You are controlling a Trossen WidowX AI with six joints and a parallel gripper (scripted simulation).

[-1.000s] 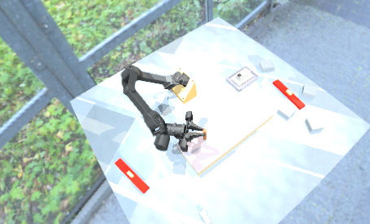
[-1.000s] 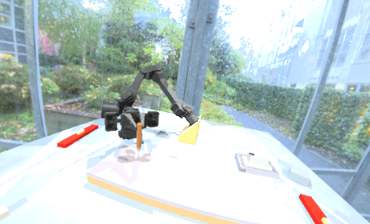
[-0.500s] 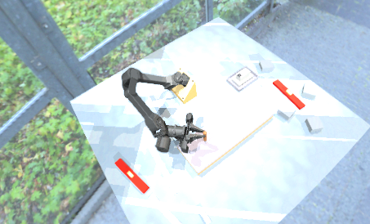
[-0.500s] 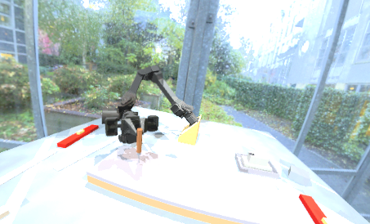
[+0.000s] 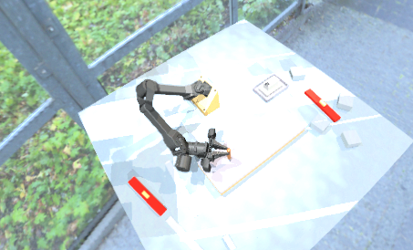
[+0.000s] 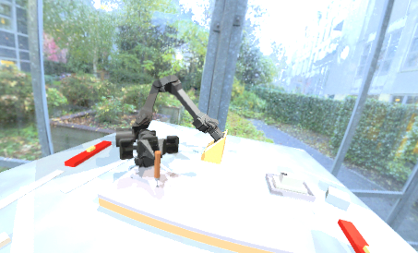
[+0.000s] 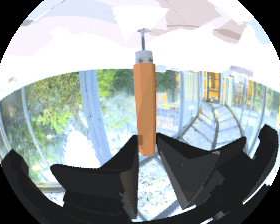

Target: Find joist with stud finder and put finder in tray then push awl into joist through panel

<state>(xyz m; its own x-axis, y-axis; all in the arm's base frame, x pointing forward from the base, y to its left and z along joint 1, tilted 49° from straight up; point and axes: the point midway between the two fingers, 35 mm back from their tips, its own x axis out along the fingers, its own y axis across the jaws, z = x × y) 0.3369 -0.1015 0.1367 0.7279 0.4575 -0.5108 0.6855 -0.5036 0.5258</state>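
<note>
Now: gripper tip 60 mm above the awl. From my gripper tip the other things lie so: tray: 460 mm to the left, 200 mm behind, 120 mm below; stud finder: 450 mm to the left, 200 mm behind, 90 mm below; light: 430 mm to the left, 200 mm behind, 80 mm below.
</note>
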